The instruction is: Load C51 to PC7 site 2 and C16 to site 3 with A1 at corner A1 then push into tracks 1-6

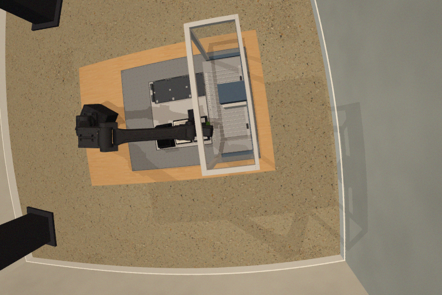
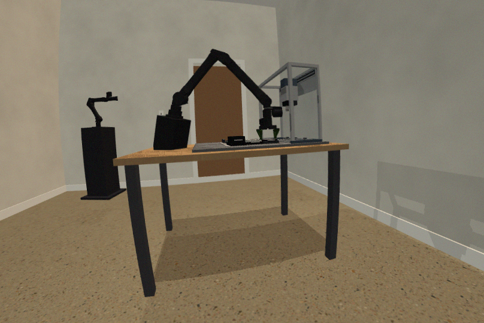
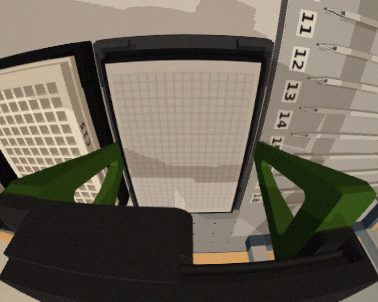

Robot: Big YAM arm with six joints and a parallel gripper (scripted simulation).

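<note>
Right now the nest S3 is 20 mm below my hand. Round my hand: dark carrier PC7: 230 mm to the left, 150 mm behind, 10 mm below; then black nest: 210 mm behind, 50 mm to the right, 20 mm below; then white 96-well plate C15: 110 mm behind, 20 mm to the right.
</note>
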